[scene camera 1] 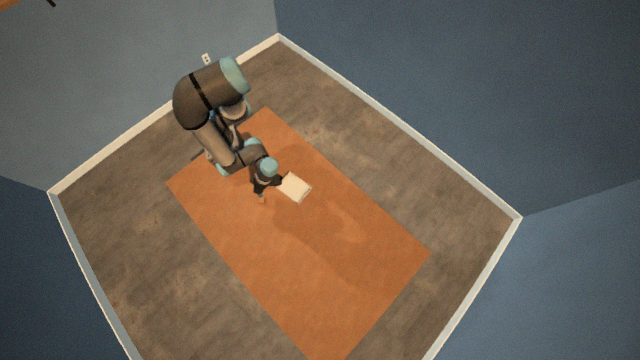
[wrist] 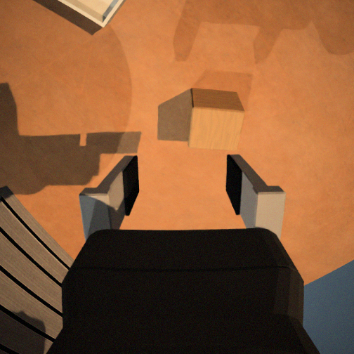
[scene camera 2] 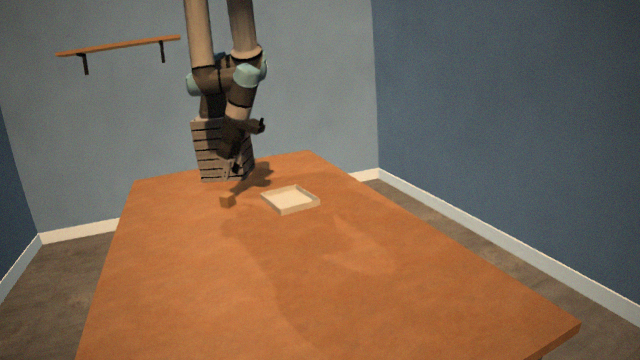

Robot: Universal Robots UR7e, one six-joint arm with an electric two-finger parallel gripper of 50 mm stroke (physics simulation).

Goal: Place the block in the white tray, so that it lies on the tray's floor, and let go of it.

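Pixels of known places: gripper, fingertip midpoint: (scene camera 1: pixel 260 191) (scene camera 2: pixel 230 175); arm's base, origin of the base link: (scene camera 2: pixel 218 113).
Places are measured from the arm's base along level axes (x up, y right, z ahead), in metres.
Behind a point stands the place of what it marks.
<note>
A small wooden block (scene camera 1: pixel 261 200) @[x -0.220, y 0.082, z 0.326 m] (scene camera 2: pixel 227 201) @[x -0.233, y 0.082, z 0.343 m] (wrist: pixel 216 129) sits on the orange-brown table, apart from the tray. The white tray (scene camera 1: pixel 295 187) @[x -0.254, y -0.107, z 0.414 m] (scene camera 2: pixel 290 198) @[x -0.254, y -0.111, z 0.393 m] (wrist: pixel 92 9) has low walls and its floor is bare; in the wrist view one corner shows at the top left. My gripper (scene camera 2: pixel 231 171) @[x -0.162, y 0.054, z 0.308 m] (wrist: pixel 182 173) is open, with nothing between its fingers. It is above the table, on the robot-base side of the block. In the wrist view the block lies ahead of the fingertips and right of their centre line. In scene camera 1 the fingers are small and partly hidden.
The table (scene camera 1: pixel 300 280) @[x -0.256, y 0.268, z 0.770 m] (scene camera 2: pixel 200 280) @[x -0.256, y 0.243, z 0.716 m] bears the block and tray. A slatted pedestal (scene camera 2: pixel 210 155) @[x -0.146, y 0.065, z 0.050 m] (wrist: pixel 25 255) stands at the table's back edge, under the arm. A wall shelf (scene camera 2: pixel 117 46) hangs behind, left of the arm. The arm's shadow falls across the table.
</note>
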